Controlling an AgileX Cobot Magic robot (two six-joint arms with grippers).
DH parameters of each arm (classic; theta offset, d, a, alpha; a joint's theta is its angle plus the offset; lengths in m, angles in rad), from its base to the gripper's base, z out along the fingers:
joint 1: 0 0.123 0 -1.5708
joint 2: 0.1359 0 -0.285 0
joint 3: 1.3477 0 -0.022 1.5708
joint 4: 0 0.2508 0 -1.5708
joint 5: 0 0 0.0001 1.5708
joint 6: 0 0.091 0 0
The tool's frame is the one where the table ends.
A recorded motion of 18 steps. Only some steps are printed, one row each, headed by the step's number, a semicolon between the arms.
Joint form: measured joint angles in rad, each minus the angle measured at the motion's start. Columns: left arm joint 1, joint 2, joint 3, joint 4, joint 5, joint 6; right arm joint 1, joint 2, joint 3, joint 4, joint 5, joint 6.
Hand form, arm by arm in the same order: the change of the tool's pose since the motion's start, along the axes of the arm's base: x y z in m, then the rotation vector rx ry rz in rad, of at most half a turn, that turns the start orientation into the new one. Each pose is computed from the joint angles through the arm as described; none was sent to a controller.
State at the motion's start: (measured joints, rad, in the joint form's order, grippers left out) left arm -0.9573 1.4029 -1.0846 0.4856 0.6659 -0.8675; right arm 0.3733 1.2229 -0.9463 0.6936 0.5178 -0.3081
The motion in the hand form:
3: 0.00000 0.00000 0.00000 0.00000 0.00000 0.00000; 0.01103 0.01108 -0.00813 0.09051 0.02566 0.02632
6: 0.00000 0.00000 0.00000 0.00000 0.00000 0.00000; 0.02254 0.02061 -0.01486 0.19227 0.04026 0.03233
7: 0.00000 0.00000 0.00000 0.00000 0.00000 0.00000; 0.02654 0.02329 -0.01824 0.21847 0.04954 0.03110
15: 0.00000 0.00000 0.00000 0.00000 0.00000 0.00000; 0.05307 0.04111 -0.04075 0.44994 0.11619 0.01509
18: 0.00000 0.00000 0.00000 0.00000 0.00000 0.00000; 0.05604 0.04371 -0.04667 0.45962 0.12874 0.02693
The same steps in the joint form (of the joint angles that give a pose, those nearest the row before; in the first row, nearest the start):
3: 0.0000 0.0000 0.0000 0.0000 0.0000 0.0000; 0.0000 0.0596 0.0000 0.2313 -0.0141 -0.1667
6: 0.0000 0.0000 0.0000 0.0000 0.0000 0.0000; 0.0000 0.1167 0.0000 0.4833 -0.0252 -0.3452
7: 0.0000 0.0000 0.0000 0.0000 0.0000 0.0000; 0.0000 0.1372 0.0000 0.5516 -0.0252 -0.3924
15: 0.0000 0.0000 0.0000 0.0000 0.0000 0.0000; 0.0000 0.2817 0.0000 1.0652 0.0450 -0.7224
18: 0.0000 0.0000 0.0000 0.0000 0.0000 0.0000; 0.0000 0.3058 0.0000 1.0937 0.0666 -0.7499

